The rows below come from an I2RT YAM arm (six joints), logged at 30 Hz.
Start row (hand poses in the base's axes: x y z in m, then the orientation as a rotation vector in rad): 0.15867, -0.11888, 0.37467, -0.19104, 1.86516, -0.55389
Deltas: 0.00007, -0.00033, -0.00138, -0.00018, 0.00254, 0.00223; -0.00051, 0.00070, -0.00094, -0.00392, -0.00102, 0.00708; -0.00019, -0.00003, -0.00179, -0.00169, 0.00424, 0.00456; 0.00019, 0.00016, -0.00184, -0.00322, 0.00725, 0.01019; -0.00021, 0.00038, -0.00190, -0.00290, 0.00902, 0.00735; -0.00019, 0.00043, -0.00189, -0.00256, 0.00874, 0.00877; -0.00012, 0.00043, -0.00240, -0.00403, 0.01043, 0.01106; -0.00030, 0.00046, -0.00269, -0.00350, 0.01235, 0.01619; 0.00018, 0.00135, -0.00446, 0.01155, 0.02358, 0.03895; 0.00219, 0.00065, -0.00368, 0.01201, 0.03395, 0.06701; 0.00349, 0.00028, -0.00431, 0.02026, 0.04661, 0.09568; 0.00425, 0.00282, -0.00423, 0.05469, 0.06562, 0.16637; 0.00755, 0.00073, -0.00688, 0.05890, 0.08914, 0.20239; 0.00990, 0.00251, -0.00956, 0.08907, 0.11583, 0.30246; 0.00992, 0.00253, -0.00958, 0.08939, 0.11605, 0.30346; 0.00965, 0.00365, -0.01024, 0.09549, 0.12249, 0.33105; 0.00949, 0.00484, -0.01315, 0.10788, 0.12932, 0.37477
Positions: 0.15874, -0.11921, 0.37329, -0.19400, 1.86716, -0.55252; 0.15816, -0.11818, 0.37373, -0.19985, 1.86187, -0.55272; 0.15848, -0.11891, 0.37288, -0.19768, 1.86799, -0.55233; 0.15886, -0.11872, 0.37283, -0.20483, 1.86946, -0.54989; 0.15846, -0.11850, 0.37277, -0.20254, 1.87180, -0.55154; 0.15848, -0.11845, 0.37278, -0.20354, 1.87134, -0.55024; 0.15855, -0.11845, 0.37227, -0.20716, 1.87217, -0.55004; 0.15837, -0.11842, 0.37198, -0.21214, 1.87317, -0.54600; 0.15885, -0.11753, 0.37021, -0.22665, 1.88318, -0.51601; 0.16086, -0.11823, 0.37099, -0.25545, 1.88746, -0.49603; 0.16216, -0.11860, 0.37036, -0.28035, 1.89534, -0.46812; 0.16292, -0.11606, 0.37044, -0.32820, 1.90477, -0.38586; 0.16622, -0.11815, 0.36779, -0.36598, 1.91887, -0.35575; 0.16857, -0.11637, 0.36511, -0.44531, 1.92245, -0.25554; 0.16859, -0.11635, 0.36509, -0.44607, 1.92243, -0.25452; 0.16832, -0.11523, 0.36443, -0.46897, 1.92134, -0.22891; 0.16816, -0.11404, 0.36152, -0.50209, 1.91640, -0.18591
